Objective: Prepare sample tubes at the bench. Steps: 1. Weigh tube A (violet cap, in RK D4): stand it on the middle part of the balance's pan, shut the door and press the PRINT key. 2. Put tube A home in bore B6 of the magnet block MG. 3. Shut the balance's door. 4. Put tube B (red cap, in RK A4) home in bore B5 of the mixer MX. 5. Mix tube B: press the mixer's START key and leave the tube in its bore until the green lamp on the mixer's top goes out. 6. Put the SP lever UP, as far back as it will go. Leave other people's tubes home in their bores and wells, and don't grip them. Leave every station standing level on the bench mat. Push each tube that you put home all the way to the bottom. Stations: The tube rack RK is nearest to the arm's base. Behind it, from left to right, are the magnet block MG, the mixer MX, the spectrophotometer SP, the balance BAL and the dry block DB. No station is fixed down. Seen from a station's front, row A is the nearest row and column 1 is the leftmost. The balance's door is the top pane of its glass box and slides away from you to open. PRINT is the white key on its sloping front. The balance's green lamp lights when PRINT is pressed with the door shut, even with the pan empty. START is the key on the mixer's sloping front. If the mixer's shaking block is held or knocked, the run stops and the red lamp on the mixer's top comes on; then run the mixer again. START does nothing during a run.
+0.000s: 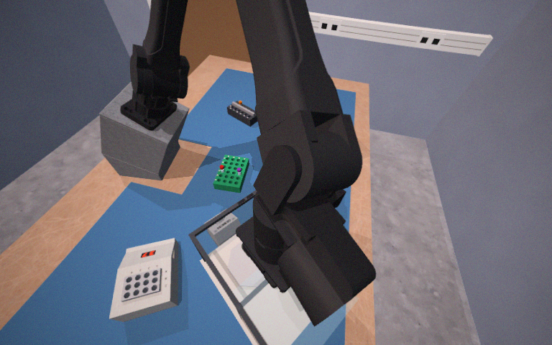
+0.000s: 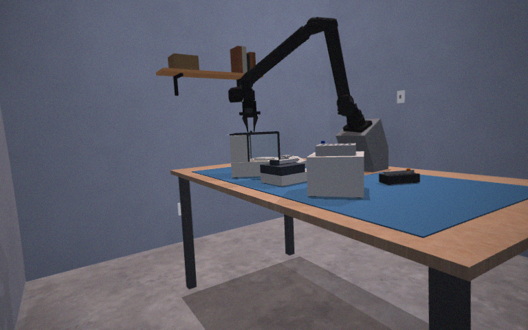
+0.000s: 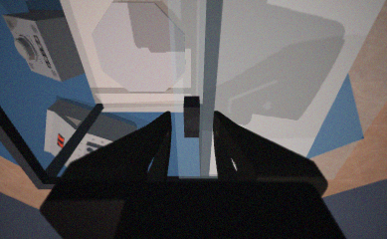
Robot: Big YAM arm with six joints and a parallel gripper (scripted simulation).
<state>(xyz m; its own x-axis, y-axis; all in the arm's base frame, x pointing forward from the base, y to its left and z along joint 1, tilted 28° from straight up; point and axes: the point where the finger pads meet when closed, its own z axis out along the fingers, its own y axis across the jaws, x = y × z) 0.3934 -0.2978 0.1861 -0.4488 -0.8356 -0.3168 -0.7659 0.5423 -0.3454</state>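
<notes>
The balance door lies 30 mm ahead of my hand, 10 mm to the right of it and 10 mm below it. The rest, counted from my hand: dry block DB: 270 mm behind, 60 mm to the right, 190 mm below; SP lever: 20 mm behind, 290 mm to the left, 130 mm below; white print key: 180 mm behind, 110 mm to the left, 150 mm below.
</notes>
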